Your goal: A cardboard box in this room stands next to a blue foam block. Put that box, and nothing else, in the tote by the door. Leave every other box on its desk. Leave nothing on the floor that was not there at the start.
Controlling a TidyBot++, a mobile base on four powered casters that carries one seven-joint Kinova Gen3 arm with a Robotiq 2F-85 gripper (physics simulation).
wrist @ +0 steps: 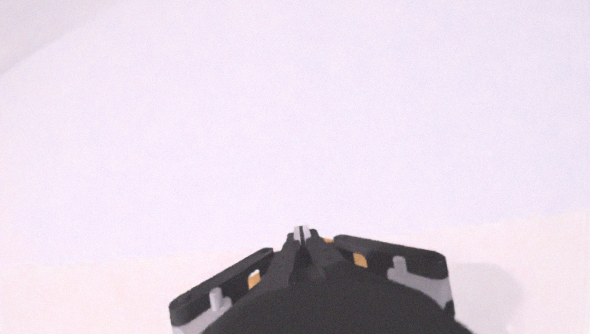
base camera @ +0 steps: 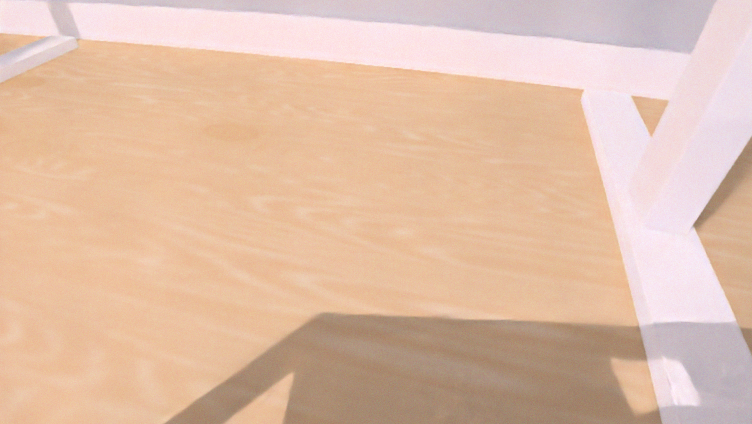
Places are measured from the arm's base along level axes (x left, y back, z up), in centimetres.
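Pixels of known places: gripper, between the fingertips: (wrist: 302,235).
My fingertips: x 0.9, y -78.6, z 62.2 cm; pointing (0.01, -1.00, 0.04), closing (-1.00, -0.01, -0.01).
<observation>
Behind a point stands the place of what it marks.
My gripper (wrist: 302,235) @[x 0.9, y -78.6, z 62.2 cm] shows at the bottom of the wrist view. Its fingertips are together, shut with nothing between them. Behind it is a plain pale surface, whitish lavender above and pinkish below. The cardboard box, the blue foam block and the tote do not show in the base camera view or in the wrist view.
In the base camera view a white desk leg (base camera: 689,131) @[x -28.8, y -46.8, z -25.0 cm] stands on a white foot bar (base camera: 679,279) @[x -29.5, y -38.6, z -37.2 cm] at the right. Another white foot bar (base camera: 39,55) @[x 81.0, y -97.8, z -37.8 cm] is at the upper left. A pale baseboard (base camera: 315,42) @[x 17.6, y -101.1, z -35.9 cm] runs along the back above the wooden floor (base camera: 315,184) @[x 10.3, y -55.3, z -39.7 cm]. A shadow crosses the front.
</observation>
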